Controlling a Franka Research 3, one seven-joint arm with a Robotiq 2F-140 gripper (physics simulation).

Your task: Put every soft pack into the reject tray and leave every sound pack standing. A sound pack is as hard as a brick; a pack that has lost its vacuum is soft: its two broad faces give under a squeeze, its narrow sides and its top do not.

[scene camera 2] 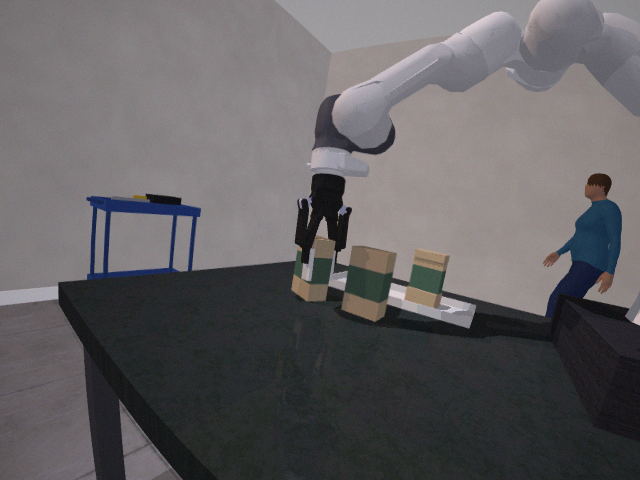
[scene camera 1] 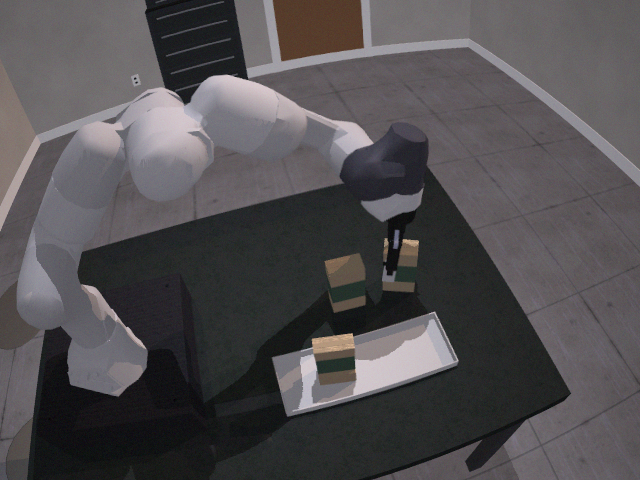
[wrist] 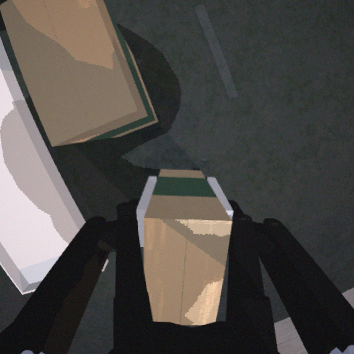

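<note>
A tan pack with a green band [scene camera 1: 408, 272] [scene camera 2: 322, 269] [wrist: 185, 270] stands upright on the table, beyond one end of the tray. My gripper [scene camera 1: 390, 272] [scene camera 2: 320, 265] [wrist: 181, 190] points down and is shut on it, one pad against each broad face. I cannot tell whether these faces give. A second pack [scene camera 1: 346, 290] [scene camera 2: 368, 281] [wrist: 80, 75] stands upright beside it, apart from the gripper. A third pack [scene camera 1: 334, 364] [scene camera 2: 426, 279] stands upright inside the white reject tray [scene camera 1: 445, 343] [scene camera 2: 454, 316] [wrist: 25, 220], towards the end nearer the arm's base.
The dark table [scene camera 1: 232, 248] [scene camera 2: 258, 387] has an edge near the held pack. A dark block [scene camera 1: 124, 310] [scene camera 2: 594, 361] stands by the arm's base. A blue cart [scene camera 2: 149, 207] and a person [scene camera 2: 594, 227] are beyond the table.
</note>
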